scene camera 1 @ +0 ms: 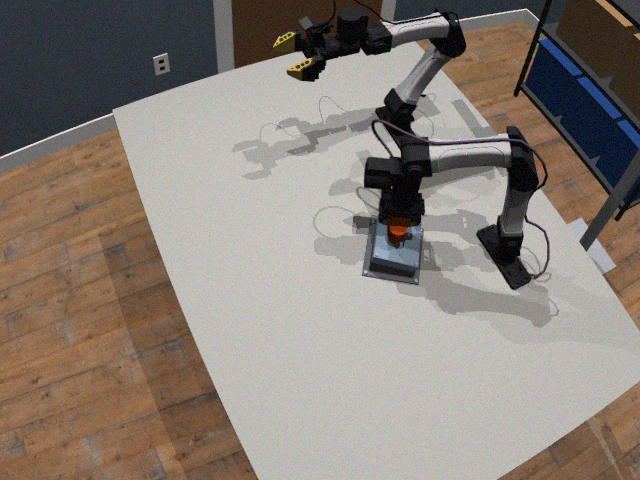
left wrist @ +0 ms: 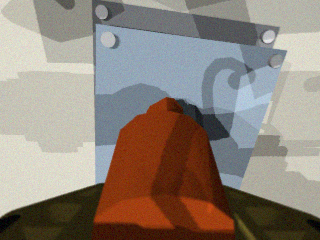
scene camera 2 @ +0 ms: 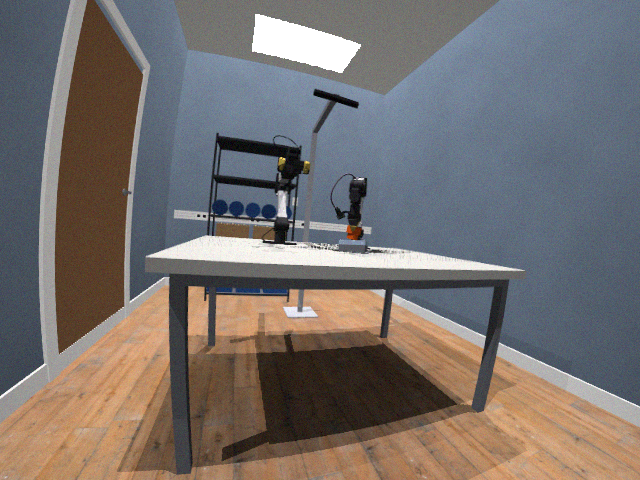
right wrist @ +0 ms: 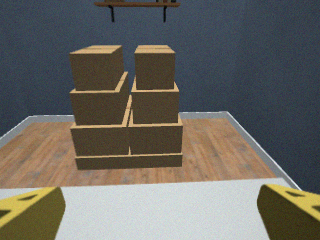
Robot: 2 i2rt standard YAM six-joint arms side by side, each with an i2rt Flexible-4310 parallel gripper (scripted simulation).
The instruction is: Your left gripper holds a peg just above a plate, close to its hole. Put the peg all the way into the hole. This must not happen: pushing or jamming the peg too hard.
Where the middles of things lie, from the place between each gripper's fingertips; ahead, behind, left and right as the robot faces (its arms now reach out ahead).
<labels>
Now: the blue-grey plate (scene camera 1: 403, 255) 1 cm to the left of my left hand and 8 cm below it. Round my left hand: grey base (scene camera 1: 370, 269) 1 cm to the left, 9 cm below; orange peg (left wrist: 163, 172) 2 cm below.
Right now my right hand (scene camera 1: 279, 60) is 39 cm to the right of the orange peg, 29 cm above it and 11 cm past it. Round my right hand: blue-grey plate 40 cm to the left, 35 cm below, 12 cm behind; grey base 40 cm to the left, 37 cm below, 11 cm behind.
</labels>
